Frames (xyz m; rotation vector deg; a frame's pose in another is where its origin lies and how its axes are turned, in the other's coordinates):
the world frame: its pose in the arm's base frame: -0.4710 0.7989 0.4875 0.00 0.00 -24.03
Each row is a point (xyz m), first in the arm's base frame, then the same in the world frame.
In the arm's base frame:
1: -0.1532 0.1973 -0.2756
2: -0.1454 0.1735 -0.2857
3: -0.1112 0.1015 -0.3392
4: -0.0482 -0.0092 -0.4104
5: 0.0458 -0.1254 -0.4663
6: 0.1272 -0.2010 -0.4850
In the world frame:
1: 0.5352 -0.4200 -0.7631
2: 0.5521 -0.4386 -0.7732
3: 0.6126 -0.4904 -0.8267
4: 0.7152 -0.5659 -0.8979
5: 0.8484 -0.6337 -0.9538
6: 0.9535 -0.6696 -0.9725

